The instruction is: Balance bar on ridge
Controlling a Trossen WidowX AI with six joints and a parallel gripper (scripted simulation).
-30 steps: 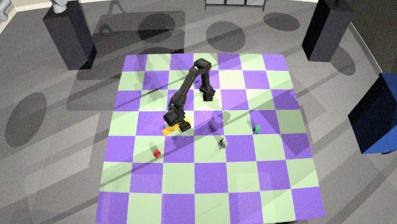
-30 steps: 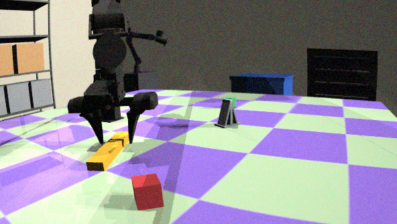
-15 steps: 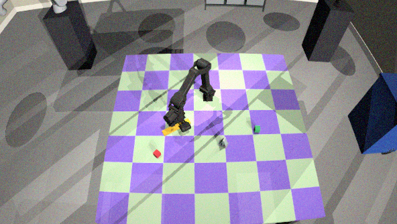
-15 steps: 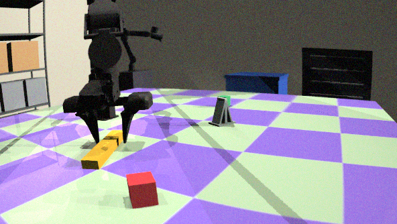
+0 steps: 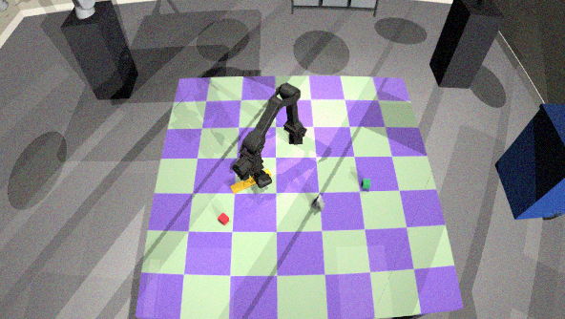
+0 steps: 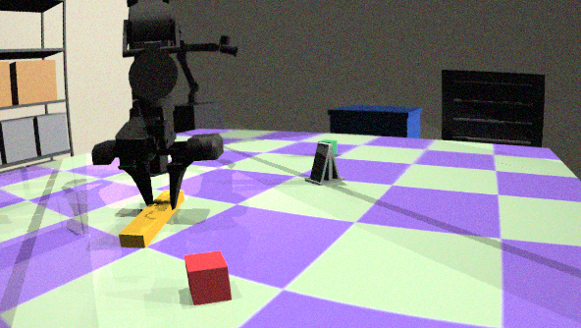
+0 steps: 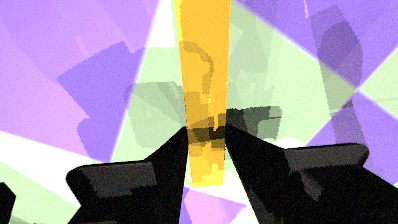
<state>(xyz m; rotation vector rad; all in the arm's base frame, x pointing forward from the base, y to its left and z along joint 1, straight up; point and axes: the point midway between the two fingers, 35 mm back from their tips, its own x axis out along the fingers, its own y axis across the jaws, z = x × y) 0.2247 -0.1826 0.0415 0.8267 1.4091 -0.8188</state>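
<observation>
Right now my gripper tip is 26 cm to the right of the grey triangular ridge, 13 cm short of it and 6 cm below it. The rest, counted from my gripper tip: green cube: 49 cm to the left, 4 cm ahead, 1 cm above; then yellow bar: 3 cm to the right, 1 cm ahead; then red cube: 20 cm ahead, 14 cm to the right, 1 cm above.
</observation>
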